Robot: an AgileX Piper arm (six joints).
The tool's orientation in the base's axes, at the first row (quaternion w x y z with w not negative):
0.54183, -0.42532, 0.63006, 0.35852
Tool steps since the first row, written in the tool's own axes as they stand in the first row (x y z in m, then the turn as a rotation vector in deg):
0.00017, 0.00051, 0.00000, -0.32, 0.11, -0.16
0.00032, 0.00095, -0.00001, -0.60, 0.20, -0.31
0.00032, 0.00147, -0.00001, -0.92, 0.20, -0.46
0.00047, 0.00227, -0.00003, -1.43, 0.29, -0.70
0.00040, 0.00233, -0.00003, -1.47, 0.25, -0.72
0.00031, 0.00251, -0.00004, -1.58, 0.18, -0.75
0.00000, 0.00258, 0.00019, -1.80, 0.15, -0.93
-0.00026, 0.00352, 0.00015, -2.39, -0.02, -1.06
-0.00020, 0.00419, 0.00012, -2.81, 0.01, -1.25
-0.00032, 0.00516, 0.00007, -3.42, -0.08, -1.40
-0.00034, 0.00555, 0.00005, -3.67, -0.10, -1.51
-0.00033, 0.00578, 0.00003, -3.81, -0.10, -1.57
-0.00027, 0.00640, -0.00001, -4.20, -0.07, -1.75
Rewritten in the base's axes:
-0.00048, 0.00017, -0.00017, -0.15, -0.06, 0.34
-0.00090, 0.00031, -0.00032, -0.27, -0.12, 0.64
-0.00138, 0.00050, -0.00033, -0.31, -0.21, 0.98
-0.00213, 0.00077, -0.00048, -0.46, -0.32, 1.52
-0.00219, 0.00080, -0.00041, -0.43, -0.35, 1.56
-0.00235, 0.00087, -0.00032, -0.37, -0.38, 1.68
-0.00231, 0.00116, -0.00005, -0.40, -0.53, 1.92
-0.00318, 0.00152, 0.00020, -0.26, -0.62, 2.53
-0.00382, 0.00174, 0.00014, -0.34, -0.72, 2.97
-0.00473, 0.00208, 0.00026, -0.28, -0.80, 3.60
-0.00509, 0.00221, 0.00028, -0.29, -0.88, 3.86
-0.00532, 0.00228, 0.00027, -0.31, -0.91, 4.01
-0.00591, 0.00247, 0.00021, -0.38, -1.00, 4.42

